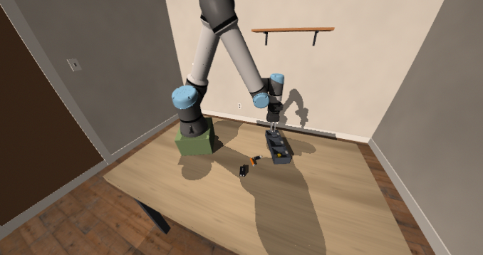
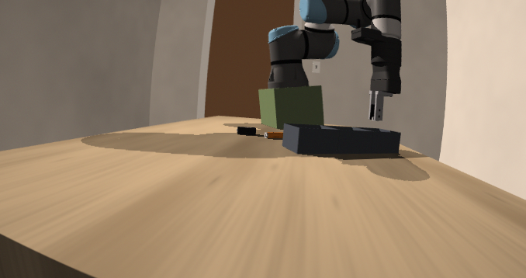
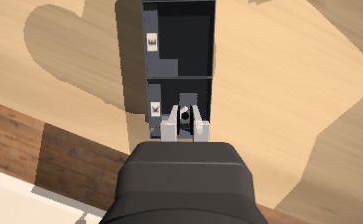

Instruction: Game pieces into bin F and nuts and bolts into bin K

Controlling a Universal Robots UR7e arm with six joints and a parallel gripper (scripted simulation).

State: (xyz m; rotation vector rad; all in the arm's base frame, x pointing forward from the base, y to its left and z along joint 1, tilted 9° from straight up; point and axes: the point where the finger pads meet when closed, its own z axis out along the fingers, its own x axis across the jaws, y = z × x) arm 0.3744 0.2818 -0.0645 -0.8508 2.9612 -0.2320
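Right now my hand is 7 cm to the left of the dark bin row, 6 cm above it and 5 cm short of it. The rest, counted from my hand: white domino: 16 cm to the right, 8 cm ahead, 7 cm below; then yellow die: 14 cm to the right, 9 cm ahead, 7 cm below; then hex nut: 2 cm below.
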